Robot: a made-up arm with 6 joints. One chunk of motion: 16 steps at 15 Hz.
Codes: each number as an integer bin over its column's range. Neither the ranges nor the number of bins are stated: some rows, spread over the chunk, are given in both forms.
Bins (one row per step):
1: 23 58 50 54 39 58
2: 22 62 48 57 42 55
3: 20 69 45 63 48 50
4: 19 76 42 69 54 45
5: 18 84 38 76 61 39
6: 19 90 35 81 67 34
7: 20 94 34 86 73 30
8: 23 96 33 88 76 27
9: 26 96 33 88 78 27
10: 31 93 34 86 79 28
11: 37 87 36 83 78 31
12: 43 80 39 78 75 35
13: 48 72 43 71 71 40
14: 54 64 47 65 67 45
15: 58 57 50 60 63 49
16: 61 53 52 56 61 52
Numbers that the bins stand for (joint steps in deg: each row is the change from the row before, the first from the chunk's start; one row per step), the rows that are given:
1: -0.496 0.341 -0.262 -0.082 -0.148 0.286
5: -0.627 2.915 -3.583 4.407 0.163 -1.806
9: -0.417 4.103 -4.967 6.856 0.403 -3.127
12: 0.029 2.519 -3.306 4.815 0.361 -2.246
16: 0.502 -0.154 0.292 0.326 0.163 -0.375
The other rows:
2: -0.522 0.737 -0.815 0.530 -0.106 -0.044
3: -0.575 1.430 -1.645 1.755 -0.021 -0.595
4: -0.601 2.123 -2.476 2.979 0.064 -1.145
6: -0.601 3.509 -4.413 5.427 0.247 -2.357
7: -0.575 3.905 -4.690 6.447 0.332 -2.797
8: -0.496 4.103 -4.967 6.856 0.375 -3.127
10: -0.286 3.806 -4.690 6.447 0.417 -3.017
11: -0.128 3.212 -4.136 5.835 0.403 -2.687
13: 0.161 1.727 -2.199 3.387 0.304 -1.696
14: 0.318 0.935 -1.092 2.163 0.247 -1.145
15: 0.423 0.242 -0.262 1.142 0.191 -0.705

